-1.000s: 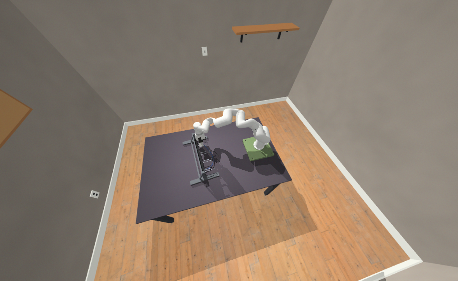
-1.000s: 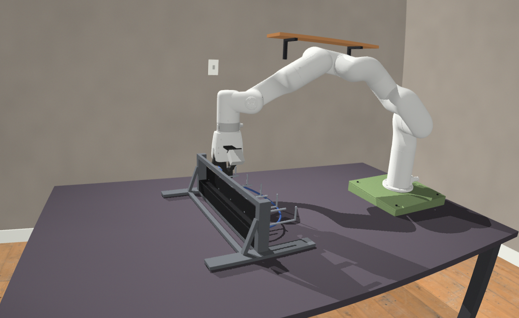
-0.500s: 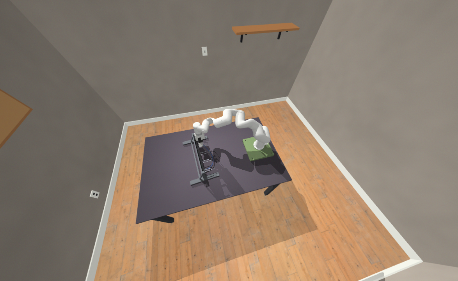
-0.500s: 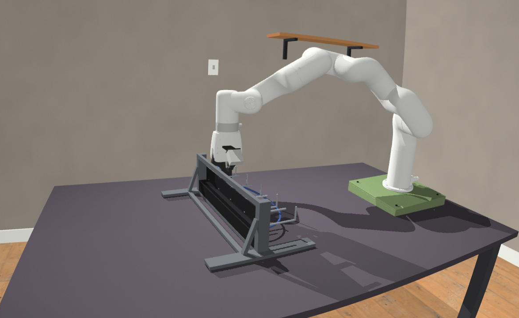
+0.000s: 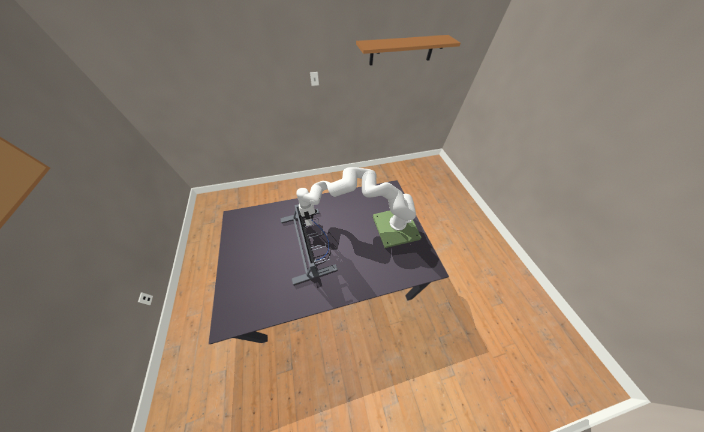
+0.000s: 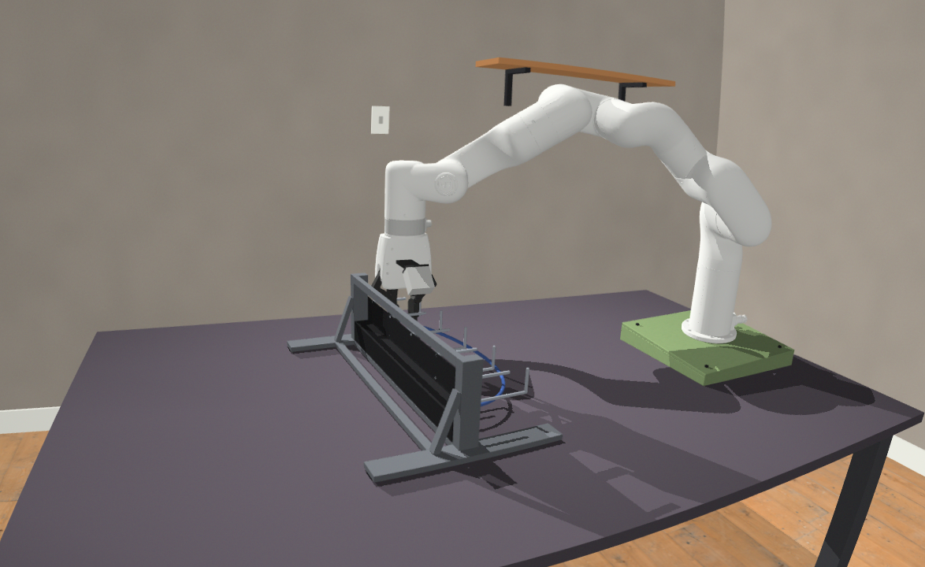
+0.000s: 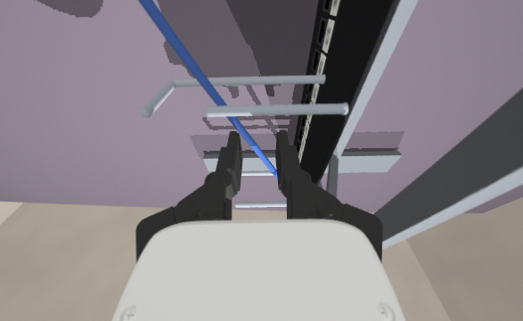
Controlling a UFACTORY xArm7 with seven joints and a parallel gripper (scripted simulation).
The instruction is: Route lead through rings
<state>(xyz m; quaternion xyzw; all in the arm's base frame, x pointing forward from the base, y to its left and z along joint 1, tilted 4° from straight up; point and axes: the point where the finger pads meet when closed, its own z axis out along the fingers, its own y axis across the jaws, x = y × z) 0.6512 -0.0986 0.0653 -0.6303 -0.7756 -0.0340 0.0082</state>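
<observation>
The grey rack lies 3 cm ahead of my hand, 16 cm to the left of it and 2 cm below it.
</observation>
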